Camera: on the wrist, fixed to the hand. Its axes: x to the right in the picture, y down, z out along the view.
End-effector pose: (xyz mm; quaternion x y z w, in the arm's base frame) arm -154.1 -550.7 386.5 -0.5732 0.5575 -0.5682 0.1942
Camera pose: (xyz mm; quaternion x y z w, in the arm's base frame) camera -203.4 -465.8 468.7 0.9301 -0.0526 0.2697 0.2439
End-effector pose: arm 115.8 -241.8 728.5 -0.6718 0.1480 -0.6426 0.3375
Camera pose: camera -2.0 -198.0 753.3 0.7633 0.3058 0.4761 0.3116
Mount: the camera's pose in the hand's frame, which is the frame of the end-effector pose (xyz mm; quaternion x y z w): -24.1 -75.5 -100.6 -0.2000 -0.2277 -0.6793 0.6683
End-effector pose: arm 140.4 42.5 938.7 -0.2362 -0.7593 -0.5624 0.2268
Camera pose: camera 120.9 -76.0 894.2 -0.1845 0.6071 0.6280 0.4506
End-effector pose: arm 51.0 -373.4 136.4 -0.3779 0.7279 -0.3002 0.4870
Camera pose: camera -17.9 -386.5 243.6 -0.9128 0.1789 -0.2998 0.2117
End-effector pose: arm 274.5 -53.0 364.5 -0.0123 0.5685 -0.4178 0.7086
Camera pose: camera 148.7 -41.5 385.3 -0.6313 0.2938 -0.6441 0.3167
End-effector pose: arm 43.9 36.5 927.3 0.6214 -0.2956 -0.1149 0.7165
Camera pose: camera 96.9 116.9 842.8 0.4466 0.0844 -0.7641 0.4578
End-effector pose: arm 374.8 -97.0 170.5 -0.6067 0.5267 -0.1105 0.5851
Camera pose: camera 327.7 -156.3 273.8 -0.9054 -0.1713 -0.2278 0.3146
